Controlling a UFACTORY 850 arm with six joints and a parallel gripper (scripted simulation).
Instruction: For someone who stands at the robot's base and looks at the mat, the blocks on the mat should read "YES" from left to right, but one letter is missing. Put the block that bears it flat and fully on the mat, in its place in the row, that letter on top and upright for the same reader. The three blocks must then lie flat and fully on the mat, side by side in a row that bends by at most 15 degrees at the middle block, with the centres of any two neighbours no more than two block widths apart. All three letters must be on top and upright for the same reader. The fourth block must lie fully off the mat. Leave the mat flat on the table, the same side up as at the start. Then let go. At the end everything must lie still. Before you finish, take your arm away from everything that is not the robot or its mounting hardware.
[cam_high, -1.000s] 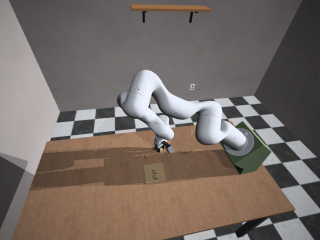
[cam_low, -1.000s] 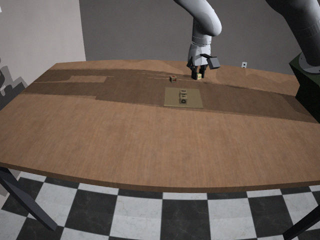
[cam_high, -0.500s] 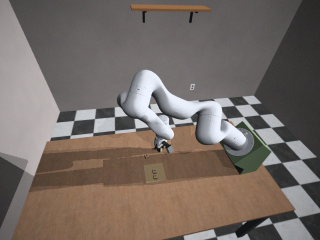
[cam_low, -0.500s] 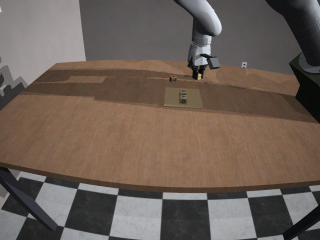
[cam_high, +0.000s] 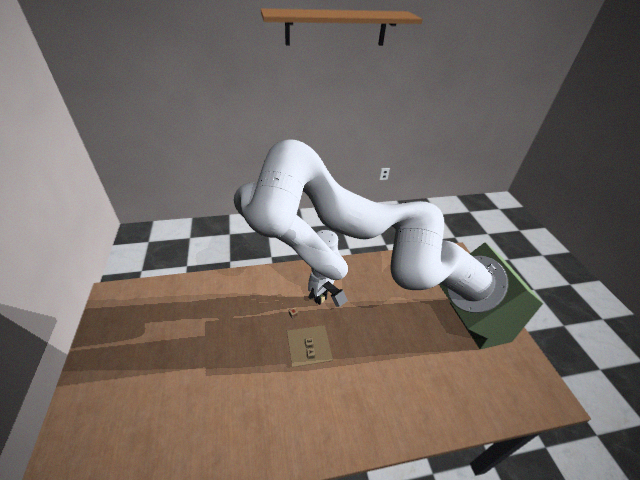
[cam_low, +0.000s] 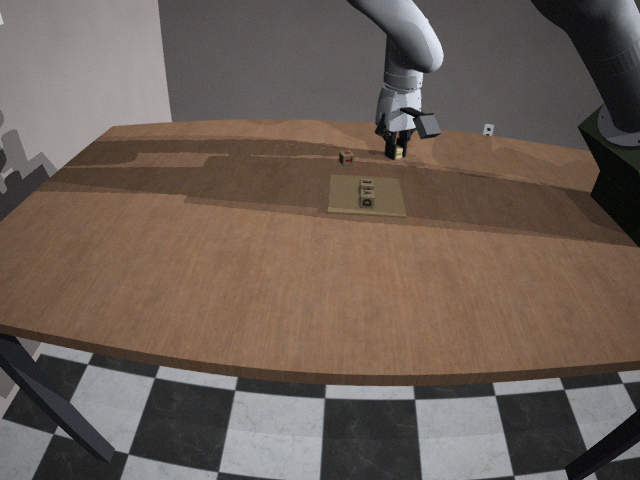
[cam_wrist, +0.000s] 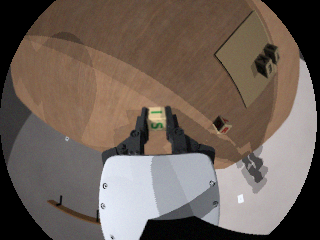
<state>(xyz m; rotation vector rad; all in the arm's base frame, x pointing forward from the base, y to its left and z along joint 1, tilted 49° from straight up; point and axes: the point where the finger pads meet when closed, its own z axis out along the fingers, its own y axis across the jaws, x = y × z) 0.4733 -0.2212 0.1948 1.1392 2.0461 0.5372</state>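
My gripper is now 80 mm short of the tan mat, 180 mm to the right of it and 20 mm above it. Round my hand: green-lettered block 10 mm below; red-lettered block 120 mm ahead, 50 mm to the left, 10 mm below.
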